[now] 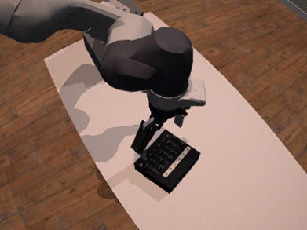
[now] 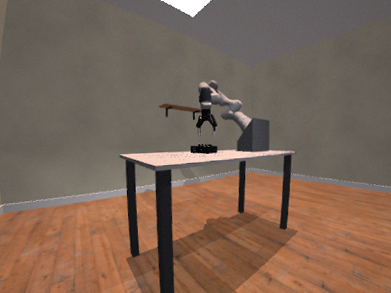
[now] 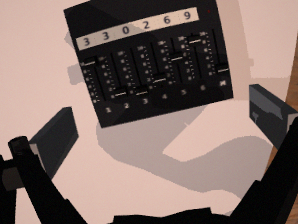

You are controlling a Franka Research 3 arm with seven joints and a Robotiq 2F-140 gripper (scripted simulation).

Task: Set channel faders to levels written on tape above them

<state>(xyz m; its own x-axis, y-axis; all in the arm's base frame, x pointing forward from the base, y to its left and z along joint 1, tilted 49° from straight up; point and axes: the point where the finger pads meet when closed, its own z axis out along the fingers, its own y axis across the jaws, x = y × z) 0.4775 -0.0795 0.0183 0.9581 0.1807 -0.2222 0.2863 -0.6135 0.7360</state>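
Now: the master fader 90 mm below my hand, 60 mm to the right of it and 30 mm ahead of it.
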